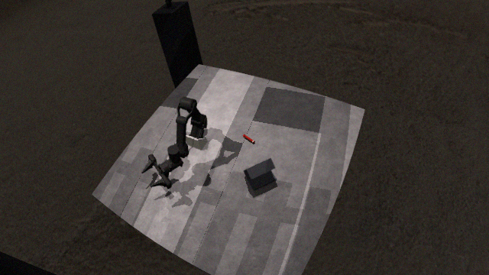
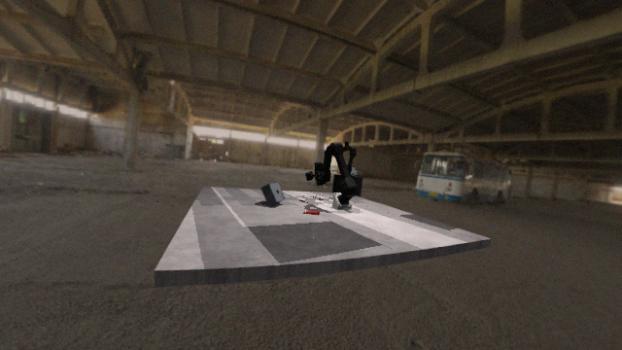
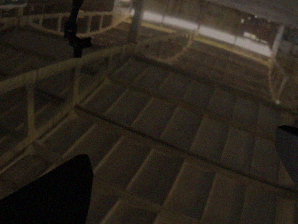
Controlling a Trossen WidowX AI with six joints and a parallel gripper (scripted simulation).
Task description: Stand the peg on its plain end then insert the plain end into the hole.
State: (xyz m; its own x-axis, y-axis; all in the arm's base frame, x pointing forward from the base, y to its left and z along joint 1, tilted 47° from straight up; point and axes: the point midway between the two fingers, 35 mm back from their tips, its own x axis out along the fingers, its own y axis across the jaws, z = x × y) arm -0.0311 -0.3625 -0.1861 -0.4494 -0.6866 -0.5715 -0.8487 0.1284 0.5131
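The red peg lies 520 mm to the left of my gripper tip, 320 mm ahead of it and 190 mm below it. Round my gripper tip: sloped panel 450 mm ahead, 320 mm to the left, 130 mm below.
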